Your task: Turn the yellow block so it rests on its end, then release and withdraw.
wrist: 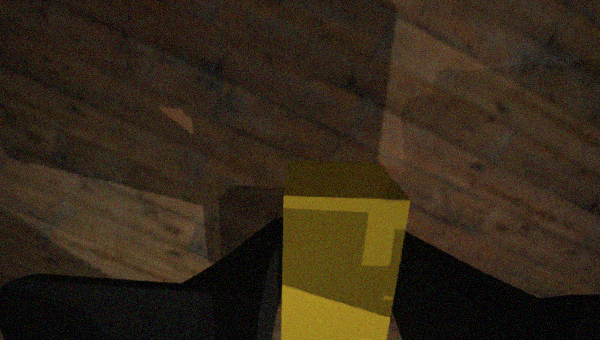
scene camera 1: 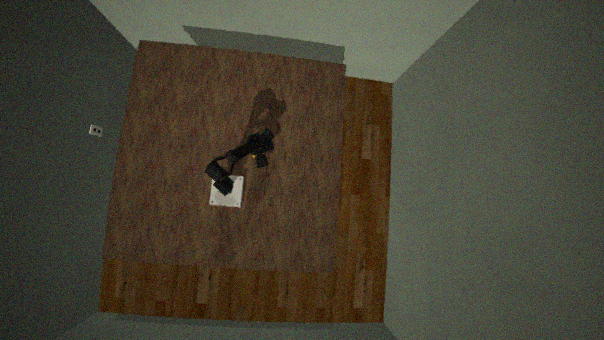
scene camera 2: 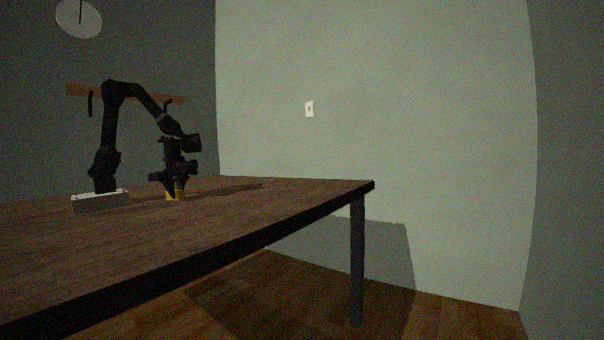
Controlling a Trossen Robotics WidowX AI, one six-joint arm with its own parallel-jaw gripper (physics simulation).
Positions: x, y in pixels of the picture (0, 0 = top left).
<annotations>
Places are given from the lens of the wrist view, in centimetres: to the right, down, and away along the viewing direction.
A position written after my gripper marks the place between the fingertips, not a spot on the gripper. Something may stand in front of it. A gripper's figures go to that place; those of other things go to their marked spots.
my gripper (wrist: 331, 232): 1, 2, 11
yellow block (wrist: 344, 223): 1, 1, 8
</annotations>
